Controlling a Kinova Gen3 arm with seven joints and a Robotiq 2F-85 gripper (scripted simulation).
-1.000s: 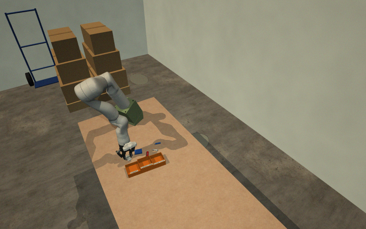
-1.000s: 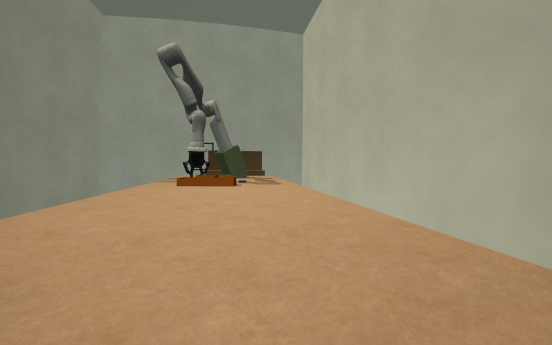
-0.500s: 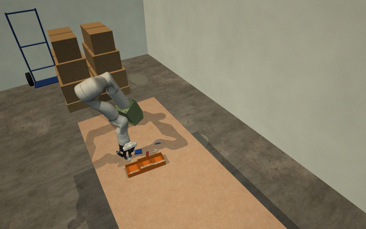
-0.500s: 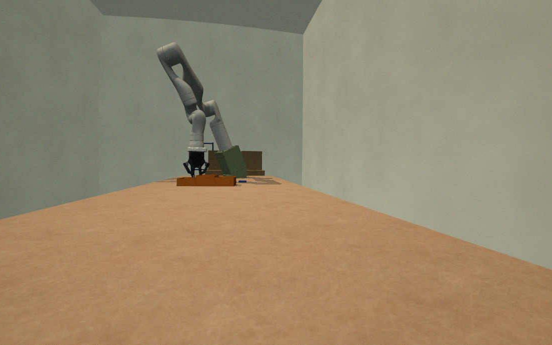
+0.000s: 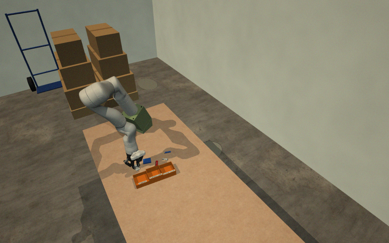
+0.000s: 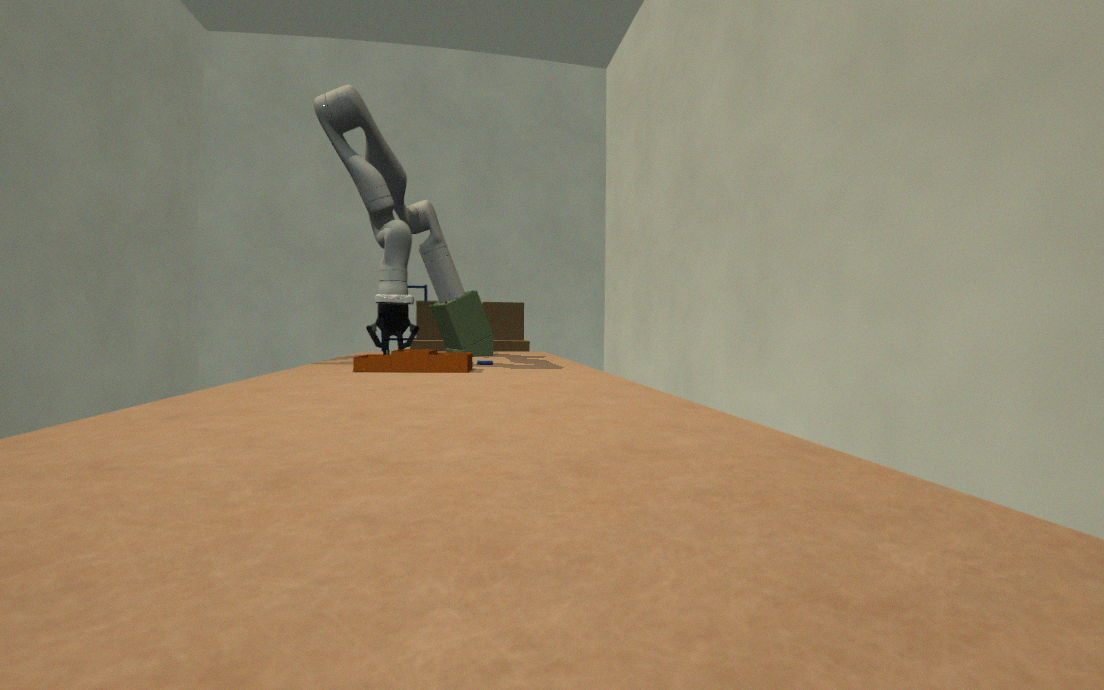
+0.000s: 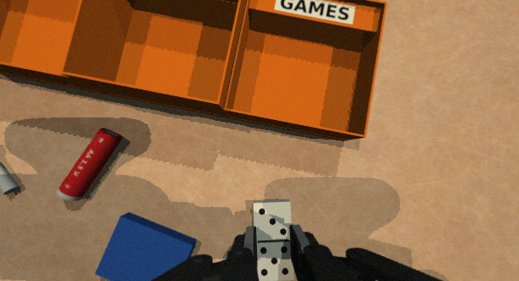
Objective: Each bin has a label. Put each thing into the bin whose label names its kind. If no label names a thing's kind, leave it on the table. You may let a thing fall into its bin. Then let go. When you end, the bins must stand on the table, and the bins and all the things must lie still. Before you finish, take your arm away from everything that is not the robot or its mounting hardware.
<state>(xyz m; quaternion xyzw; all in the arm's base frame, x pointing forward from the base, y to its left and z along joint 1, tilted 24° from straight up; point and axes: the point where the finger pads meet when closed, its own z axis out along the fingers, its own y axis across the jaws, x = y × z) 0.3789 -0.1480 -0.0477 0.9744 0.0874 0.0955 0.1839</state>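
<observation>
Now: hand 130 mm short of the joined orange bins and 80 mm to the right of it. From my hand the other things lie so: red battery: 130 mm to the left, 40 mm ahead, 10 mm below; white domino: 20 mm below; blue block: 80 mm to the left, 20 mm below, 20 mm behind.
</observation>
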